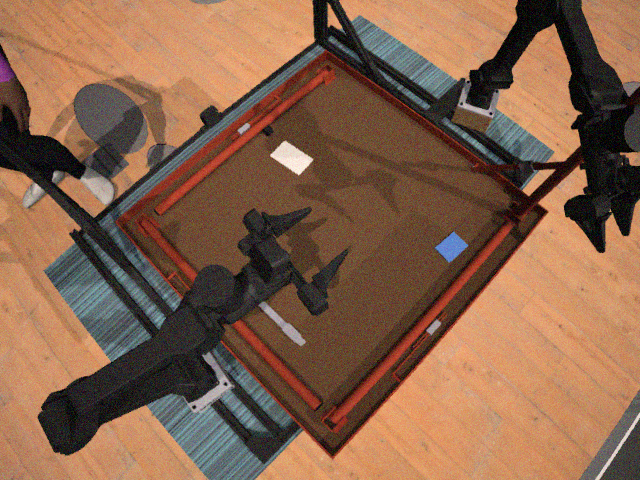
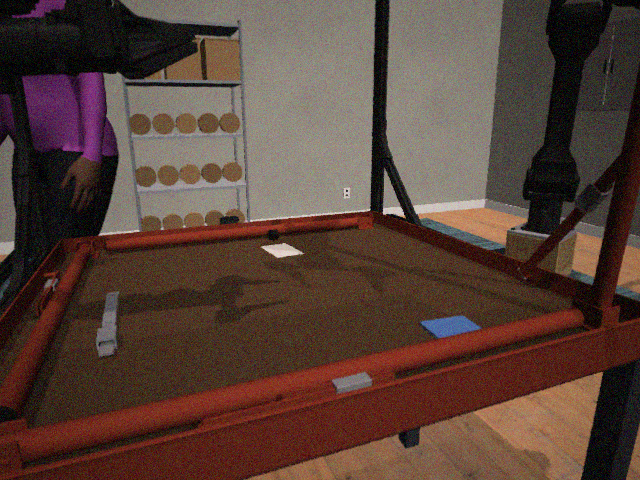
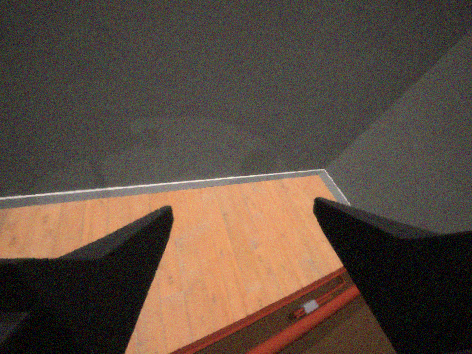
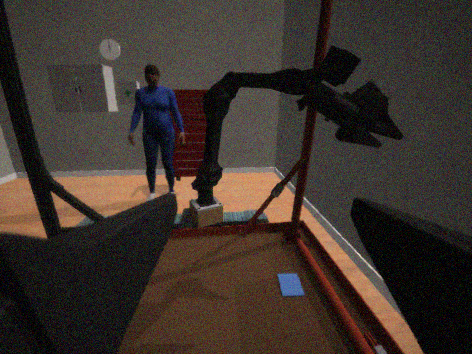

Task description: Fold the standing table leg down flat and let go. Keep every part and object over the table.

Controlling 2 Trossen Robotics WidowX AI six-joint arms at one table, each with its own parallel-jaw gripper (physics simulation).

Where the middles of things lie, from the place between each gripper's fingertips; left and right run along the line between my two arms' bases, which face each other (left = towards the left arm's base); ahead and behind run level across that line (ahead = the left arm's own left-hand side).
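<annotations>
The blue square [image 2: 438,328] is 220 mm behind my left hand, 50 mm to the right of it and 320 mm below it. As for the grey bar [image 2: 107,337], I find it 460 mm to the right of my left hand, 430 mm behind it and 320 mm below it. The white card [image 1: 294,159] is a long way below that same left hand, a long way behind it too, and a good way to the right of it.
Measured from my right hand, the grey bar is 340 mm below, 130 mm to the right and 60 mm behind. The blue square is 150 mm ahead of my right hand, and I see that it is also 270 mm to the left of it and 340 mm below it. The white card, again from my right hand, is far below, far behind and some way to the left.
</annotations>
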